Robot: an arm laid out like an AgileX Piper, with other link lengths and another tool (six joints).
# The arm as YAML. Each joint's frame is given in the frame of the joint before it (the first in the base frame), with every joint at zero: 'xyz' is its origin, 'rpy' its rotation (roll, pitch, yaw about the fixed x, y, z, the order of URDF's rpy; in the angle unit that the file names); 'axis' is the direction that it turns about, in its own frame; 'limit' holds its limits. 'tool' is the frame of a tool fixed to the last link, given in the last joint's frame.
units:
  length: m
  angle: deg
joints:
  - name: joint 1
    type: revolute
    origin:
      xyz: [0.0, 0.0, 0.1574]
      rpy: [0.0, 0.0, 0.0]
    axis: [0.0, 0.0, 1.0]
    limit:
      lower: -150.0
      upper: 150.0
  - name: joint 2
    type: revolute
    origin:
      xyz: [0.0, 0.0, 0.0]
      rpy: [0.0, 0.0, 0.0]
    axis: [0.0, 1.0, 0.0]
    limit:
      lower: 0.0
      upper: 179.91
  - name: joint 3
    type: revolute
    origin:
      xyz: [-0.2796, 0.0, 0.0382]
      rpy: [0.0, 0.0, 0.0]
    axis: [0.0, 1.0, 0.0]
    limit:
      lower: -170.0
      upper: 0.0
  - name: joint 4
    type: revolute
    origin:
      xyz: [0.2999, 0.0, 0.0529]
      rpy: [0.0, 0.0, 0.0]
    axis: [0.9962, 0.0, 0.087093]
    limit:
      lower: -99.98
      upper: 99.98
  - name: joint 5
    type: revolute
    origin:
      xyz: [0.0, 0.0, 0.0]
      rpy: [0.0, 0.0, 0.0]
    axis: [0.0, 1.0, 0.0]
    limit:
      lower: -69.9
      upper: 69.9
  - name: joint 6
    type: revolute
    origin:
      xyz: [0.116, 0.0, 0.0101]
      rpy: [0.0, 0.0, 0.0]
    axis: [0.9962, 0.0, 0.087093]
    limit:
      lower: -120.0
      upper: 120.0
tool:
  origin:
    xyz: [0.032, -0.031, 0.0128]
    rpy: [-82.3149, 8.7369, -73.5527]
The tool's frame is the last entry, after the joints.
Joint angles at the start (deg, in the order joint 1, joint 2, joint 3, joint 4, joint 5, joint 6): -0.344, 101.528, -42.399, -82.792, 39.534, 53.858
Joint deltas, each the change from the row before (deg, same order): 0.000, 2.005, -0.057, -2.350, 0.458, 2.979; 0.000, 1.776, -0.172, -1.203, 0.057, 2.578; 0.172, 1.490, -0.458, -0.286, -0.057, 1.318; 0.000, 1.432, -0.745, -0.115, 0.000, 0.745; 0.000, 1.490, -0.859, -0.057, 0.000, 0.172; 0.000, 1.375, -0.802, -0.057, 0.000, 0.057; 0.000, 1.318, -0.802, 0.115, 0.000, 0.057; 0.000, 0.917, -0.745, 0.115, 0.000, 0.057; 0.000, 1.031, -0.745, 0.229, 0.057, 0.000
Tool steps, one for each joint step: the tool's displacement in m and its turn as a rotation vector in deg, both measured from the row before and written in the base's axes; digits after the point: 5 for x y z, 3 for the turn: 0.00054, -0.00116, -0.00906, -0.571, 0.105, -0.326; -0.00003, -0.00054, -0.00905, 0.270, -0.047, -0.744; 0.00121, 0.00088, -0.00723, 0.386, 0.181, -0.440; 0.00233, -0.00019, -0.00582, 0.211, 0.208, -0.405; 0.00297, -0.00004, -0.00590, 0.034, 0.521, -0.068; 0.00275, -0.00001, -0.00552, -0.007, 0.536, 0.011; 0.00244, -0.00006, -0.00542, 0.077, 0.479, -0.140; 0.00266, -0.00006, -0.00311, 0.075, 0.135, -0.140; 0.00220, -0.00017, -0.00394, 0.060, 0.289, -0.228
